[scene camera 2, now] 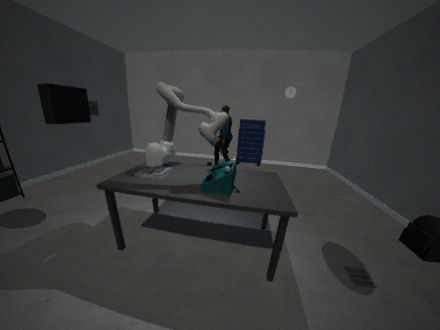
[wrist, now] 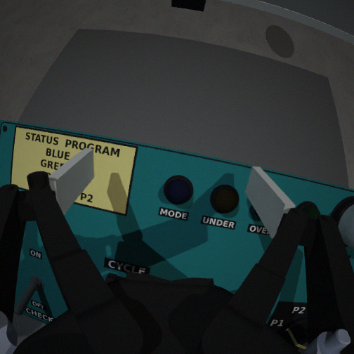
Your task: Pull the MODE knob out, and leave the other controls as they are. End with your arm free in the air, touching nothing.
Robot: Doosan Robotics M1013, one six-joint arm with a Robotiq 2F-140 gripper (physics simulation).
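Seen in the pictures: gripper, between the fingertips: [scene camera 2: 232,160]; arm's base, origin of its link: [scene camera 2: 155,170].
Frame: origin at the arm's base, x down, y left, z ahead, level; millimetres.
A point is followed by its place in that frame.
The teal control panel [scene camera 2: 217,187] {y -412, x -31, z 638 mm} [wrist: 155,165] stands on the table. The MODE knob [wrist: 178,190], dark blue and round, sits above its label in the wrist view; how far it stands out is hard to tell. The dark amber UNDER knob [wrist: 225,199] is just right of it. My gripper [wrist: 171,171] is wide open and empty, its pale pads apart on either side of these two knobs. The left pad overlaps the yellow status card [wrist: 122,165] in view, and the right pad partly hides the OVER knob. In the scene view the fingers blend into the dark background.
A pale status dome [wrist: 346,222] is at the panel's right. A toggle switch [wrist: 34,285] is at lower left and a P1/P2 selector at lower right. The dark table [scene camera 2: 262,192] {y -360, x 29, z 1017 mm} bears the panel and arm base. A person [scene camera 2: 226,131] and a blue cabinet [scene camera 2: 251,141] are behind.
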